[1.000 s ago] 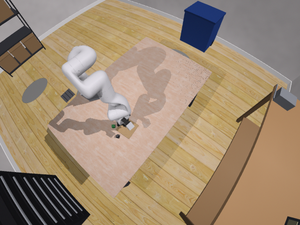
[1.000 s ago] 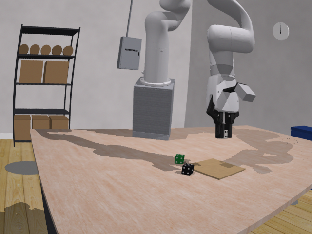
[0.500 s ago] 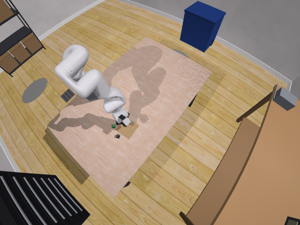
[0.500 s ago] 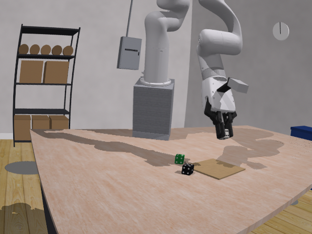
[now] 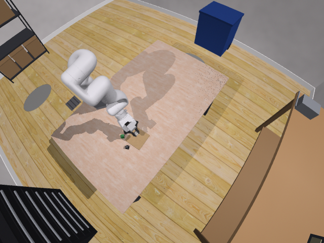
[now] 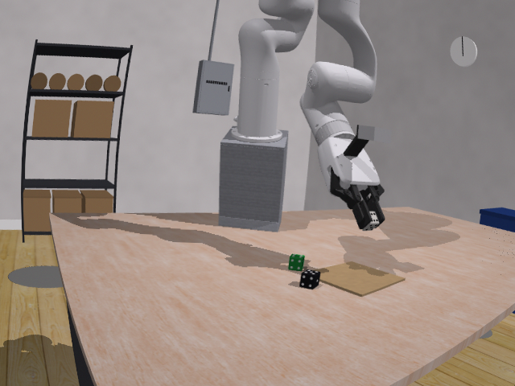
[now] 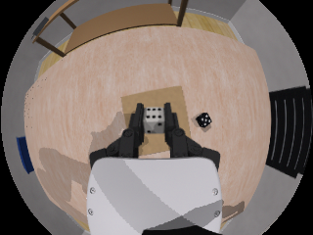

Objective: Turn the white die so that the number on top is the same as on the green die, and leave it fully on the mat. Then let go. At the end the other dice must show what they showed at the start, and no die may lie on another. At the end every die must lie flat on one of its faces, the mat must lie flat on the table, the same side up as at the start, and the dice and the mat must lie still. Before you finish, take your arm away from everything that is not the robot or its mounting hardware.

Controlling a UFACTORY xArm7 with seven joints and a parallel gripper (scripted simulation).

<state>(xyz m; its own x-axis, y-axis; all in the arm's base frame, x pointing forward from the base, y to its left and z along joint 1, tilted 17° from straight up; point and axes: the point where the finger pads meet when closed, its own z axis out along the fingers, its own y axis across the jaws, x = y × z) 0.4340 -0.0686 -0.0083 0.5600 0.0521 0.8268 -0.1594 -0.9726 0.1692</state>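
Right now my hand is 11 cm above the brown mat. The rest, counted from my hand: green die 10 cm behind, 6 cm to the right, 10 cm below; black die 2 cm behind, 11 cm to the right, 10 cm below; white die 1 cm below.
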